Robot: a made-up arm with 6 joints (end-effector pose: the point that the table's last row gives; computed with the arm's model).
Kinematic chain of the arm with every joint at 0, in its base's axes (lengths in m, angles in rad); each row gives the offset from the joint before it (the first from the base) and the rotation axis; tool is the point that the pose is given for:
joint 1: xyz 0 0 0.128 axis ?
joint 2: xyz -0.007 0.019 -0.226 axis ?
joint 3: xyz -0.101 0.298 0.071 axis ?
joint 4: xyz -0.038 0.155 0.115 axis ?
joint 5: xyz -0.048 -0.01 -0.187 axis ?
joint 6: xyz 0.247 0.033 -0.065 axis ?
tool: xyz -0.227 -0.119 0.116
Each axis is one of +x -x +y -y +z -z.
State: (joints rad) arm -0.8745 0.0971 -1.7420 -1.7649 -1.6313 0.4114
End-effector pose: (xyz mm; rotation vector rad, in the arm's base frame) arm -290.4 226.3 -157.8 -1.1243 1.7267 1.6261
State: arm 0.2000 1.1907 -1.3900 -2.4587 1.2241 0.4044
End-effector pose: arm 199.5 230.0 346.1 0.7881 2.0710 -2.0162
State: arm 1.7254 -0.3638 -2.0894 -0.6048 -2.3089 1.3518
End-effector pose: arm -244.9 -18.0 655.4 -1.2155 0.4340 2.3911
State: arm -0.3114 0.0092 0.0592 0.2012 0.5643 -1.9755
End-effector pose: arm 128.1 339.2 252.0 -0.9704 -0.3420 1.7947
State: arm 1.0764 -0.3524 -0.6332 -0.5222 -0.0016 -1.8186
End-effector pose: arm -122.5 576.1 -65.2 1.3499 -0.0482 2.0000
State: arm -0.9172 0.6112 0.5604 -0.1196 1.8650 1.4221
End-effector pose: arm 117.1 739.1 75.8 1.2555 -2.1233 -1.3098
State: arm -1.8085 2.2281 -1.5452 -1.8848 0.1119 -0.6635
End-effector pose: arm -166.0 374.4 372.3 2.2896 1.0207 0.9283
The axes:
joint 1: +y
joint 2: +y
joint 3: -z
joint 4: -x
joint 5: -y
joint 6: -z

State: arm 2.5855 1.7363 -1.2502 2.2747 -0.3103 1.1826
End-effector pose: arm -234.2 269.7 243.5 0.2531 1.9908 0.9393
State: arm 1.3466 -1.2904 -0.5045 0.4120 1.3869 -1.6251
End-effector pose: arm -381.5 330.2 537.1 -1.2044 -1.1879 1.9869
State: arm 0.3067 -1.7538 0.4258 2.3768 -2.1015 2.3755
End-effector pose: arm -486.8 56.6 -485.1 0.4083 -0.7893 1.3078
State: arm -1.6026 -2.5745 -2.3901 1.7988 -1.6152 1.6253
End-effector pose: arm 193.7 452.5 51.9 -0.8400 0.4009 -0.0528
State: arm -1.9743 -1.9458 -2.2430 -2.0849 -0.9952 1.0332
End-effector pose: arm 692.3 147.6 105.6 -0.9967 -0.9170 -1.1276
